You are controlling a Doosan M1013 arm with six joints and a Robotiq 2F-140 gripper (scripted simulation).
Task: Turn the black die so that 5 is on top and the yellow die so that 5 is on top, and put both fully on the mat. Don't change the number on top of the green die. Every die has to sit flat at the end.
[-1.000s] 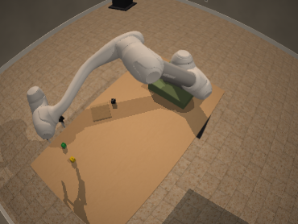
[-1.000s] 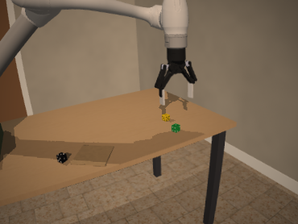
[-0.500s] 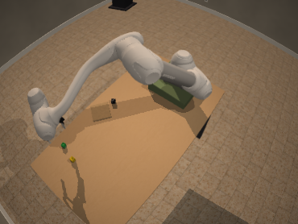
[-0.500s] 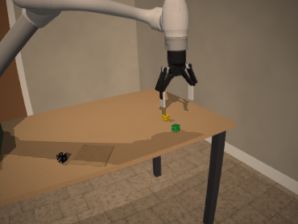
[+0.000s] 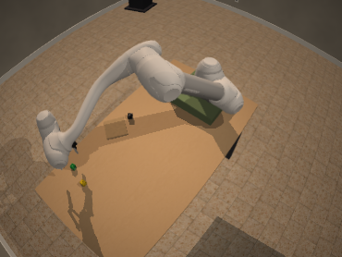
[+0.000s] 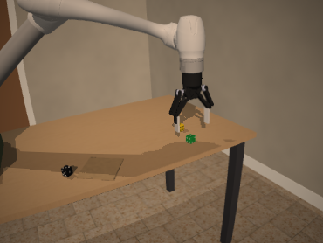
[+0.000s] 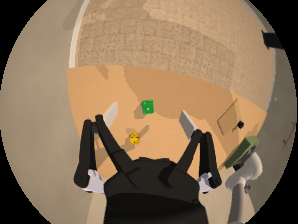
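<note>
The black die lies 490 mm behind my hand, 140 mm to the left of it and 70 mm below it. From my hand the other things lie so: mat: 380 mm behind, 90 mm to the left, 80 mm below; then green die: 70 mm below, 10 mm to the left; then yellow die: 140 mm to the left, 70 mm below, 60 mm ahead.
</note>
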